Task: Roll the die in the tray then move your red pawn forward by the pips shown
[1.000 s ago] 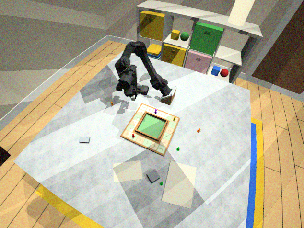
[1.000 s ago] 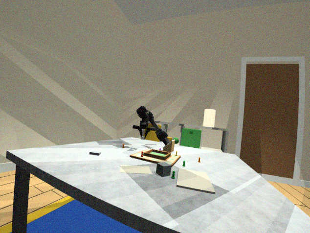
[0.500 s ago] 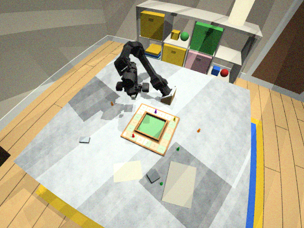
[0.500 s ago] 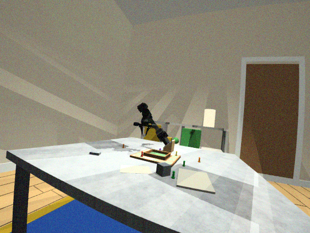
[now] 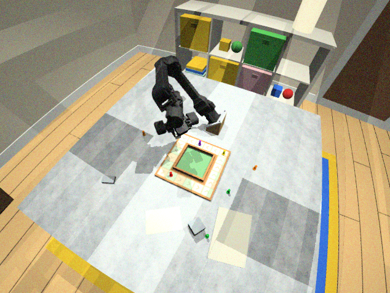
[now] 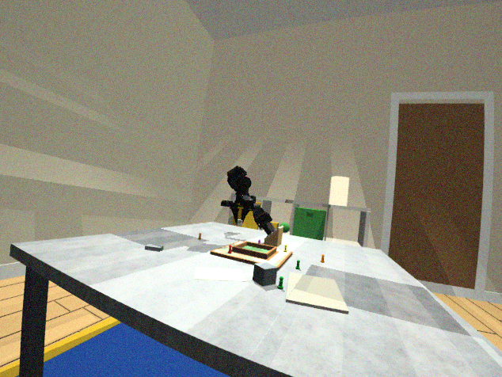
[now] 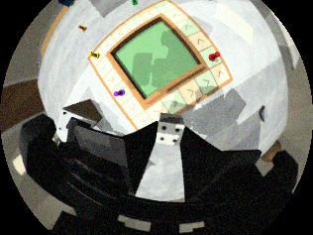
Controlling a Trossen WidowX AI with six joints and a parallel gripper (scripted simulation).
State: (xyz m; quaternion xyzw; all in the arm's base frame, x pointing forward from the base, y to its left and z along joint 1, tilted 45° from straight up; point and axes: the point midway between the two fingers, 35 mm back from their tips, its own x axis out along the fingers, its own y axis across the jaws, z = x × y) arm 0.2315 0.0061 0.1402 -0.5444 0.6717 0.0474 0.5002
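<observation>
The red pawn lies 150 mm ahead of my gripper tip, 90 mm below it and 50 mm to the left of it. Round my gripper tip: green tray: 110 mm to the left, 110 mm below, 30 mm ahead; yellow pawn: 220 mm to the left, 90 mm below, 90 mm behind; white die: right at my gripper tip.
</observation>
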